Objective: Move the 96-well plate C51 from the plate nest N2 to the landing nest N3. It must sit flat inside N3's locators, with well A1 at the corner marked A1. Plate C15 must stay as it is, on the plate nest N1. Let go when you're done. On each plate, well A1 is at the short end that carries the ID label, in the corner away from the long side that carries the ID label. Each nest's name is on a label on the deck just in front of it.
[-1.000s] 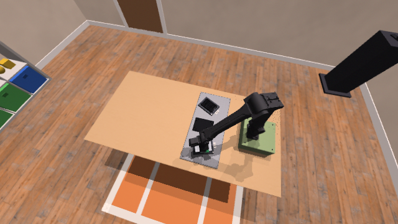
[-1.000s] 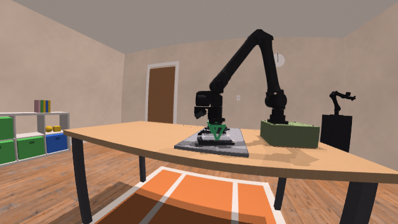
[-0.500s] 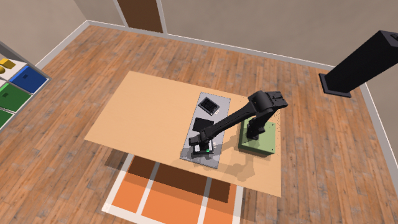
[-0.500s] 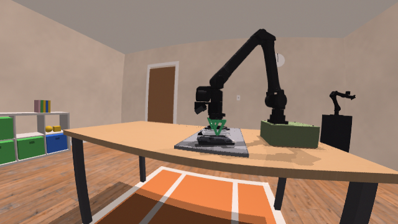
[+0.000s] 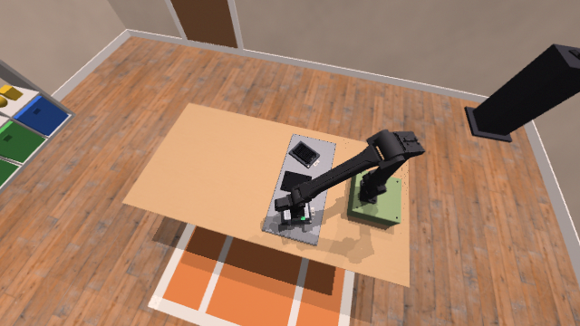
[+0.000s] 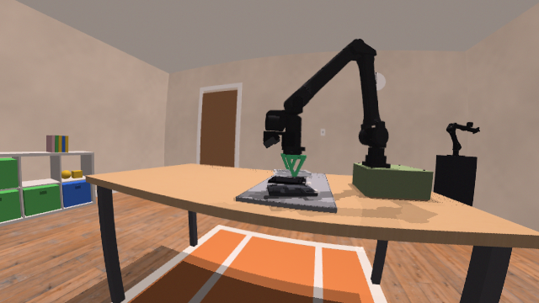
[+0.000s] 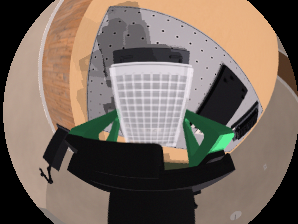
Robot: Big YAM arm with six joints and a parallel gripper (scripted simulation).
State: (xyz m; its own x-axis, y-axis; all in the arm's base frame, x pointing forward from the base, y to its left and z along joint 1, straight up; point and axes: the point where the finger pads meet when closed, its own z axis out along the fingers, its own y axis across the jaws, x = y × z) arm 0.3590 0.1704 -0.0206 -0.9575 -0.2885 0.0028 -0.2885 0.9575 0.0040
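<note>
My hand is 170 mm to the left of the black nest, 70 mm above it and 30 mm short of it. From my hand the other things lie so: white 96-well plate: right at my hand; then dark plate: 380 mm to the right, 50 mm below, 20 mm ahead.
</note>
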